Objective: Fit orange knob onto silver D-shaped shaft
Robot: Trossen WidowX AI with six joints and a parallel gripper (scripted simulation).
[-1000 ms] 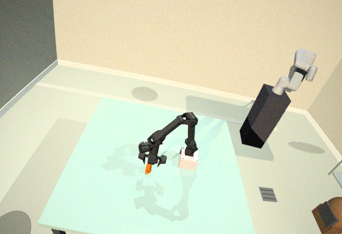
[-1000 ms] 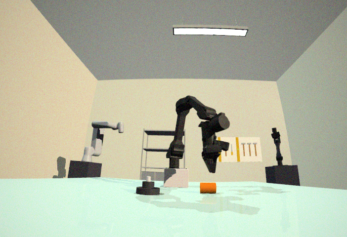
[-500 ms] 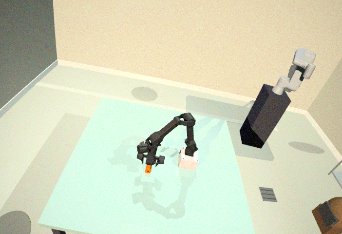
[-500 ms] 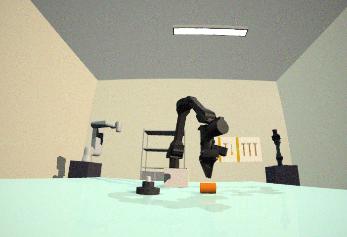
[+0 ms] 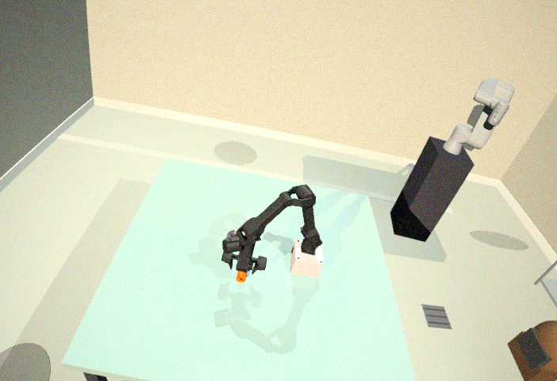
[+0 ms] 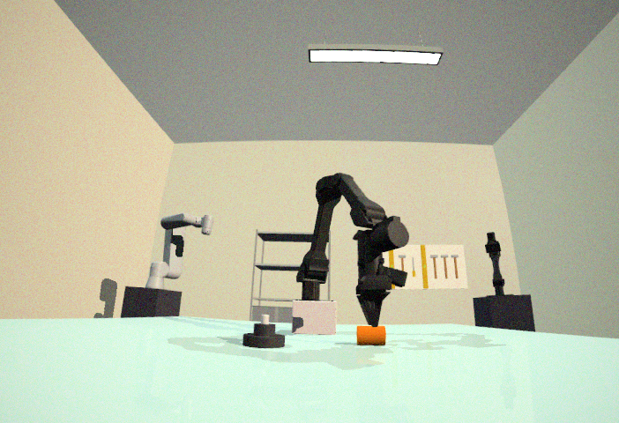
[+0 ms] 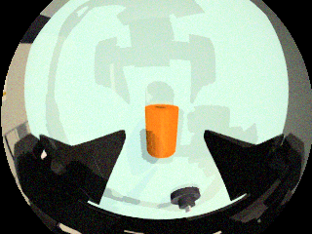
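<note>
Now: gripper tip 20 mm to the left of the orange knob and 20 mm above it. Round my gripper tip: dark round pedestal 220 mm to the right, 80 mm ahead, 10 mm below.
</note>
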